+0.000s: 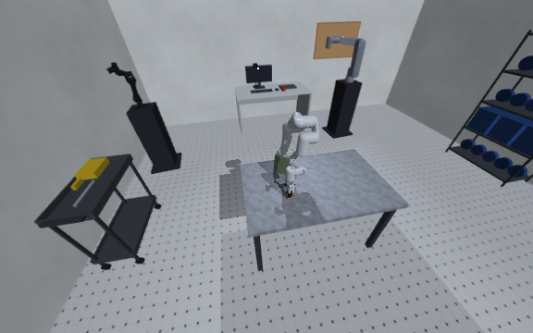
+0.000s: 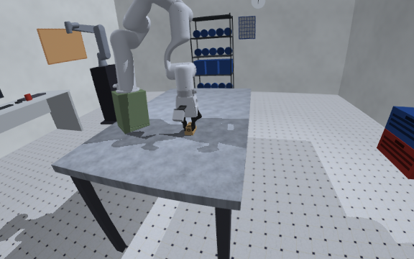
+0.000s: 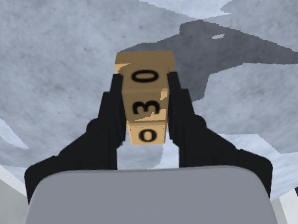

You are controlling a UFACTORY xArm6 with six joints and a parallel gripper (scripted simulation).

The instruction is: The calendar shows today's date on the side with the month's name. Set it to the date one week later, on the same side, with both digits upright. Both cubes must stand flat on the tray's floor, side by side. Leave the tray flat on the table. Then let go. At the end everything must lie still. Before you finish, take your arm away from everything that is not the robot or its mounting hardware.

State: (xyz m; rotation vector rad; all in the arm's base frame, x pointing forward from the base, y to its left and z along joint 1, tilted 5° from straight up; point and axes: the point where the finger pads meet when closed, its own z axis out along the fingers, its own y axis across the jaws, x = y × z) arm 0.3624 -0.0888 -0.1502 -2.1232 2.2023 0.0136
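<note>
Now: hand 3 cm above the tray and 2 cm to the right of it.
</note>
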